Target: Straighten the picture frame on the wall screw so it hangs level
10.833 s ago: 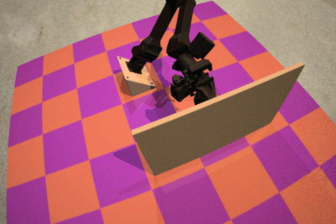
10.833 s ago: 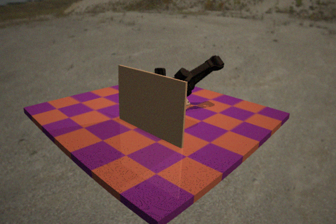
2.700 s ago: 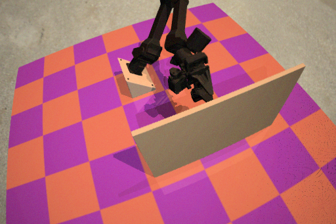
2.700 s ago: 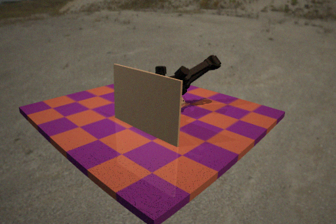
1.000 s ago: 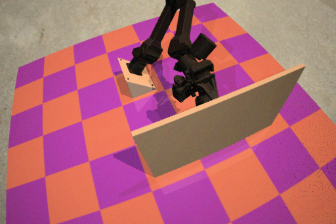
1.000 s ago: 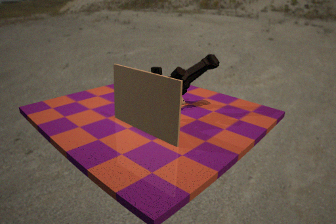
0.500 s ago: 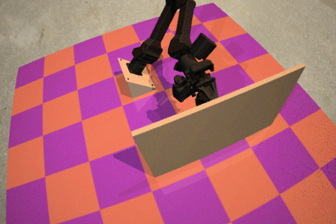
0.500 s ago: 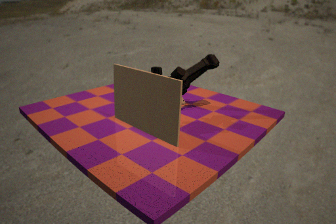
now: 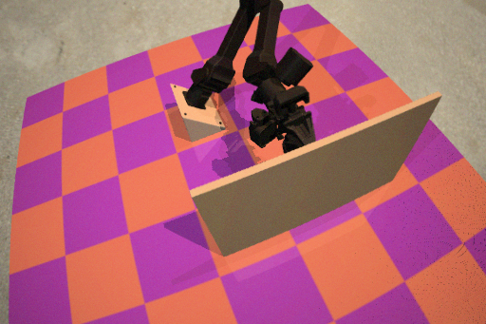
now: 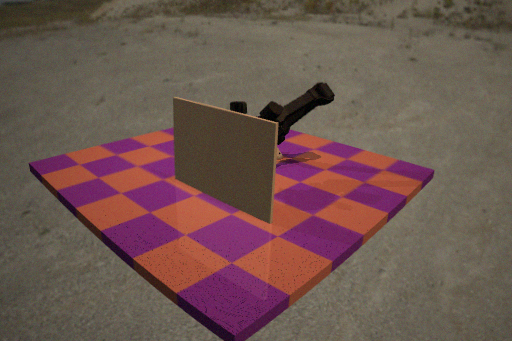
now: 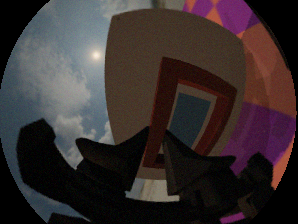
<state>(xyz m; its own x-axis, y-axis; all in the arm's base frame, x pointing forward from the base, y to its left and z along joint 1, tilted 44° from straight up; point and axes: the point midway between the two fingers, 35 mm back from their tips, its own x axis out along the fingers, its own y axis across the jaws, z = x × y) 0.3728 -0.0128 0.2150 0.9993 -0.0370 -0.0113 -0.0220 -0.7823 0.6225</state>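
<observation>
Right now the picture frame is 50 mm below my gripper tip and 10 mm ahead of it. Round my gripper tip: wall panel 70 mm below, 20 mm ahead, 10 mm to the left.
</observation>
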